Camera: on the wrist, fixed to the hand. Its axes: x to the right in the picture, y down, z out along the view.
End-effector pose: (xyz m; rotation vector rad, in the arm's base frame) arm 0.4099 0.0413 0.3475 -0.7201 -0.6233 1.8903
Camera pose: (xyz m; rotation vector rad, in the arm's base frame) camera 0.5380 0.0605 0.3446 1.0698 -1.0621 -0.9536
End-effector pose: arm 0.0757 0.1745 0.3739 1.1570 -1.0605 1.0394
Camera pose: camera 0.1616 0.2583 0.3249 1.3891 0.7590 -2.0036
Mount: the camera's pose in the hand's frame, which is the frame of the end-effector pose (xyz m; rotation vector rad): -0.0258 -0.0837 -0.0955 0.1611 0.9402 2.9189
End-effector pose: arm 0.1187 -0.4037 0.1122 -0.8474 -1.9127 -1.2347
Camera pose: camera 0.0839 -0.5243 0.0801 -1.2182 0.8132 0.5620
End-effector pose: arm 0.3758 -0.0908 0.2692 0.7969 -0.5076 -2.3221
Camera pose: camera 0.4179 -0.0268 0.1647 0.2359 -0.5075 0.7637
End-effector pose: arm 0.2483 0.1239 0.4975 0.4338 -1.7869 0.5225
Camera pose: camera 0.3766 0.1079 0.5057 -2.3299 -0.0457 2.0095
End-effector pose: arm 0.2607 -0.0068 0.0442 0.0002 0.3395 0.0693
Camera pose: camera 0.2103 -0.0931 -0.0383 -0.6139 -0.9415 -2.8271
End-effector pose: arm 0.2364 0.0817 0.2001 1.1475 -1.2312 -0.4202
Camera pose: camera 0.3379 0.1098 0.1245 -1.0577 -0.8082 2.0604
